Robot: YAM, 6 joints.
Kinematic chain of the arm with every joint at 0, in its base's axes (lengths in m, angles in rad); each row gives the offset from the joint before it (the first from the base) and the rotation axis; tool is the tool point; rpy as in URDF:
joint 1: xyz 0 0 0.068 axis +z
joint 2: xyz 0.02 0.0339 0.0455 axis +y
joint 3: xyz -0.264 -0.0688 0 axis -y
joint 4: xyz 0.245 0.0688 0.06 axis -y
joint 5: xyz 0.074 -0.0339 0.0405 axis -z
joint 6: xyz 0.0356 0 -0.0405 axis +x
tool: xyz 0 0 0 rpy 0 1.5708 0
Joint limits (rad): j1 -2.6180..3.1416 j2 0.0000..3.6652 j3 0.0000..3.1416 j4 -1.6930..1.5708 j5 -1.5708..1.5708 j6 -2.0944..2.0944
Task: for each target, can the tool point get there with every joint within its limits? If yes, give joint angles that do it. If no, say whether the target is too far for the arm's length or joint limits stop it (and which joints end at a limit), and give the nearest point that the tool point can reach.
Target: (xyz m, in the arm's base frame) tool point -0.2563 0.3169 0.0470
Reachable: yes | joints 2.1835 2.3703 0.9790 1.1816 -0.8783 -1.4115
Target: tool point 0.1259 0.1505 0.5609
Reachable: yes | joints 1.0025 1.4522 2.3108 -1.2664 0.7820 1.7539
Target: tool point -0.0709 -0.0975 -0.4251
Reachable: no: joint limits stop it (at a limit: joint 2) | nearest point -0.0823 -0.1132 -0.3636 | short by 0.064 m
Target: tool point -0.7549 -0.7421 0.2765
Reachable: no: too far | nearest point -0.4552 -0.4475 0.2105 | short by 0.425 m
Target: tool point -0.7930 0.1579 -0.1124
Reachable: no: too far | nearest point -0.6097 0.1214 -0.0589 | short by 0.194 m
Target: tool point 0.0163 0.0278 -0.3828
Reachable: no: joint limits stop it (at a limit: joint 2) | nearest point 0.0323 0.0551 -0.3296 | short by 0.062 m
